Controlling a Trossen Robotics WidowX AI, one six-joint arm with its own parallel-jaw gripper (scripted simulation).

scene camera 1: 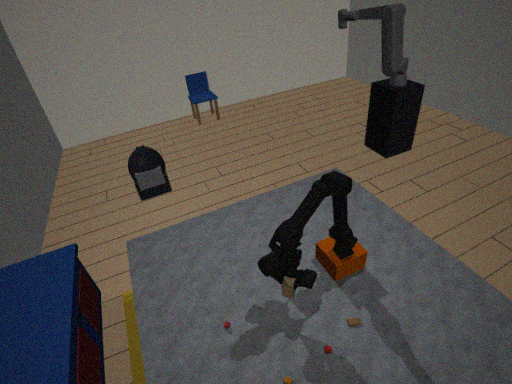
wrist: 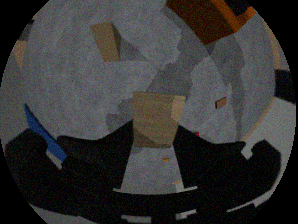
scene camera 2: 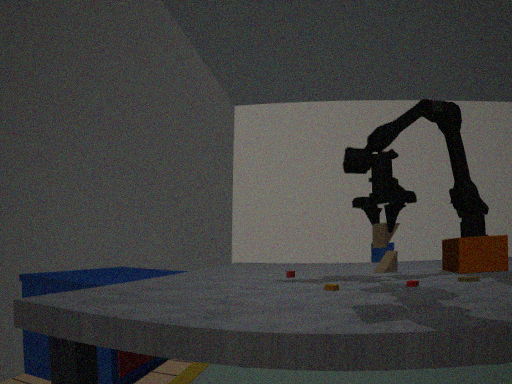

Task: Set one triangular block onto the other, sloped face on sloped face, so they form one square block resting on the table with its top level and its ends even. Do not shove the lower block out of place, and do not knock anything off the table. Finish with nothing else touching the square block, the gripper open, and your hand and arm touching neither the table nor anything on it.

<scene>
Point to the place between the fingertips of the gripper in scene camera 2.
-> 383, 233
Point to a tan triangular block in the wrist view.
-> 156, 116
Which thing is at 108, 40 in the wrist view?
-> A tan triangular block.
</scene>
